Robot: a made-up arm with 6 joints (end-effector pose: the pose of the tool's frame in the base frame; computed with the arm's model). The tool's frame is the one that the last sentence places.
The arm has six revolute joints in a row. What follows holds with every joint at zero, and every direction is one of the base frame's. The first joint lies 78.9 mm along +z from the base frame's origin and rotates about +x. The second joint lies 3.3 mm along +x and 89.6 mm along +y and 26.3 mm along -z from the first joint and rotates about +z. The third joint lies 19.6 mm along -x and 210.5 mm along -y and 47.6 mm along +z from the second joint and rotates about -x. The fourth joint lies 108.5 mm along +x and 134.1 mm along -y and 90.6 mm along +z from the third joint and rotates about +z. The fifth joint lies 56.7 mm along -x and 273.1 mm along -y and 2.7 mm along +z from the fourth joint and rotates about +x. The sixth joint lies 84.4 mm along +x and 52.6 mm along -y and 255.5 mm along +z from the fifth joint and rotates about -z. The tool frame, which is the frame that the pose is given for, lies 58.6 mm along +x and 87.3 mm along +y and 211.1 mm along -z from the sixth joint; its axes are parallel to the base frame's.
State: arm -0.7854 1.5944 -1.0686 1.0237 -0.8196 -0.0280
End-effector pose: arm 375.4 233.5 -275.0 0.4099 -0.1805 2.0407
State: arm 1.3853 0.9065 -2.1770 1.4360 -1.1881 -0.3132
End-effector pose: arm 353.2 139.9 263.5 2.8603 0.0025 -1.3146
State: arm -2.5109 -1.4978 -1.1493 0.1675 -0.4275 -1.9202
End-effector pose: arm -506.4 -171.6 330.8 -2.8184 0.8664 -0.1513
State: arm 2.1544 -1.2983 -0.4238 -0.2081 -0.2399 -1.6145
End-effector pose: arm -590.4 35.3 42.7 2.2423 0.0066 -0.2103
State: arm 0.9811 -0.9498 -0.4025 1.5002 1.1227 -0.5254
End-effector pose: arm -86.9 -347.3 -222.3 2.7447 -0.9846 -0.7014
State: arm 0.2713 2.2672 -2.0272 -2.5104 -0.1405 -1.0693
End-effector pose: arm 294.0 280.4 175.6 2.3708 1.0499 -3.0971
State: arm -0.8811 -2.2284 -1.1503 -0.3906 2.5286 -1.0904
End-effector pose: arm -324.9 2.6 -458.9 -2.1334 0.7070 -2.8807
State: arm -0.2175 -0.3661 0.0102 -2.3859 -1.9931 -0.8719
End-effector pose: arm -131.5 -17.8 135.8 -1.8654 0.7590 -2.9868
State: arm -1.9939 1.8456 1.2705 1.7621 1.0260 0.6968
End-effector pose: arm -1.6 -200.4 -362.5 2.2260 -0.1589 -1.3427
